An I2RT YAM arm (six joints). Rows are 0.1 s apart.
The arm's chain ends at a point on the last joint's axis. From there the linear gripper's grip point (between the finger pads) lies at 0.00 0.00 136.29 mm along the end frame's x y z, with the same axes.
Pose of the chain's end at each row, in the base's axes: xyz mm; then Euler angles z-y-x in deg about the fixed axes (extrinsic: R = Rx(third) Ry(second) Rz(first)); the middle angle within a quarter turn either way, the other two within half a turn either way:
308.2 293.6 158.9 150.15 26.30 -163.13
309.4 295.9 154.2 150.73 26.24 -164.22
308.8 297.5 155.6 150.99 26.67 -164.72
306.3 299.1 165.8 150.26 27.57 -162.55
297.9 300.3 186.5 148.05 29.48 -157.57
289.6 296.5 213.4 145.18 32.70 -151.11
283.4 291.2 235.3 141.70 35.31 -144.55
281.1 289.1 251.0 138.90 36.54 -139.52
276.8 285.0 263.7 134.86 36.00 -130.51
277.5 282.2 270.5 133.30 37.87 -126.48
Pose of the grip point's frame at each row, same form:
368.6 329.1 42.0 150.15 26.30 -163.13
369.7 329.1 36.6 150.73 26.24 -164.22
370.0 329.6 38.1 150.99 26.67 -164.72
369.4 335.3 50.5 150.26 27.57 -162.55
365.0 345.6 76.8 148.05 29.48 -157.57
363.2 351.9 113.0 145.18 32.70 -151.11
362.2 355.7 144.7 141.70 35.31 -144.55
362.2 360.2 167.7 138.90 36.54 -139.52
356.9 368.8 192.1 134.86 36.00 -130.51
361.2 368.7 206.5 133.30 37.87 -126.48

